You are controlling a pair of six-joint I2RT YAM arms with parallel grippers.
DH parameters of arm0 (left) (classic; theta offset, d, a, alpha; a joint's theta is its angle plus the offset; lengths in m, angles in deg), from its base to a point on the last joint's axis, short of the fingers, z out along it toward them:
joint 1: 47.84 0.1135 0.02 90
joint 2: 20 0 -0.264 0
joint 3: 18.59 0 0.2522 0
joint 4: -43.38 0 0.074 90
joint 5: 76.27 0 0 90
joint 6: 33.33 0.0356 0 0
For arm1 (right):
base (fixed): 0 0 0 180
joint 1: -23.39 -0.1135 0.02 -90
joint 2: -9.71 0 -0.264 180
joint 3: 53.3 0 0.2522 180
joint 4: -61.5 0 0.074 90
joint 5: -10.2 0 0 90
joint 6: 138.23 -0.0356 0 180
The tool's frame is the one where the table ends.
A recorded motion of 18 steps. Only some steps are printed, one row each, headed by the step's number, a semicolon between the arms.
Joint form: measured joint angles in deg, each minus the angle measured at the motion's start. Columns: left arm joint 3, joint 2, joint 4, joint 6, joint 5, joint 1; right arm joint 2, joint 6, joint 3, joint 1, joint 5, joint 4.
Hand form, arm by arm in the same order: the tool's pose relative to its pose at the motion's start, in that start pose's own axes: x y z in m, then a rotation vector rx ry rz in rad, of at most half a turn. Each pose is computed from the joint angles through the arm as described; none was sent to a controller.
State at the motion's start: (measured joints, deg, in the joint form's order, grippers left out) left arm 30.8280 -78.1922 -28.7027 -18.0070 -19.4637 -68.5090; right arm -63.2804 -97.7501 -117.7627 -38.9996 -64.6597 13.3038
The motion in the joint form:
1: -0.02 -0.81 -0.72 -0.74 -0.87 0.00; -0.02 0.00 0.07 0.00 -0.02 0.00
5: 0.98 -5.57 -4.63 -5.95 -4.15 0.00; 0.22 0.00 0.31 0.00 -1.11 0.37
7: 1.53 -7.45 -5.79 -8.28 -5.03 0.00; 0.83 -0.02 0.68 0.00 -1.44 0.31
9: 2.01 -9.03 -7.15 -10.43 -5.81 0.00; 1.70 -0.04 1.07 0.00 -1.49 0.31
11: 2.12 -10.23 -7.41 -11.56 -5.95 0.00; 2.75 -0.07 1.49 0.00 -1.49 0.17
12: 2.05 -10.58 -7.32 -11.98 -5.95 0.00; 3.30 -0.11 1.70 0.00 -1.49 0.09
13: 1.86 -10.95 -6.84 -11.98 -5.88 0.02; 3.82 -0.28 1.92 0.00 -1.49 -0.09
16: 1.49 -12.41 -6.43 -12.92 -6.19 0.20; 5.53 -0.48 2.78 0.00 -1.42 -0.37
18: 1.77 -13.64 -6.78 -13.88 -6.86 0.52; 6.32 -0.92 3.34 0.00 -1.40 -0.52
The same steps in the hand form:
1: 0.0007 0.0003 0.0017 -0.0257 -0.0089 0.0021; 0.0003 -0.0002 0.0003 0.0009 0.0012 -0.0004
5: 0.0020 -0.0013 0.0074 -0.1438 -0.0425 -0.0107; 0.0010 -0.0001 0.0000 -0.0162 0.0117 0.0012
7: 0.0022 -0.0032 0.0091 -0.1797 -0.0536 -0.0248; 0.0019 -0.0015 -0.0015 -0.0222 0.0141 0.0023
9: 0.0024 -0.0041 0.0104 -0.2143 -0.0642 -0.0355; 0.0024 -0.0031 -0.0040 -0.0290 0.0095 0.0048
11: 0.0033 -0.0054 0.0125 -0.2326 -0.0654 -0.0408; 0.0030 -0.0051 -0.0072 -0.0353 0.0041 0.0074
12: 0.0039 -0.0058 0.0135 -0.2370 -0.0655 -0.0447; 0.0033 -0.0062 -0.0089 -0.0386 0.0013 0.0093
13: 0.0047 -0.0064 0.0150 -0.2382 -0.0641 -0.0443; 0.0039 -0.0074 -0.0104 -0.0402 0.0000 0.0127
16: 0.0067 -0.0074 0.0195 -0.2595 -0.0679 -0.0477; 0.0057 -0.0115 -0.0147 -0.0467 -0.0071 0.0187
18: 0.0063 -0.0086 0.0216 -0.2809 -0.0784 -0.0536; 0.0072 -0.0138 -0.0161 -0.0476 -0.0080 0.0268

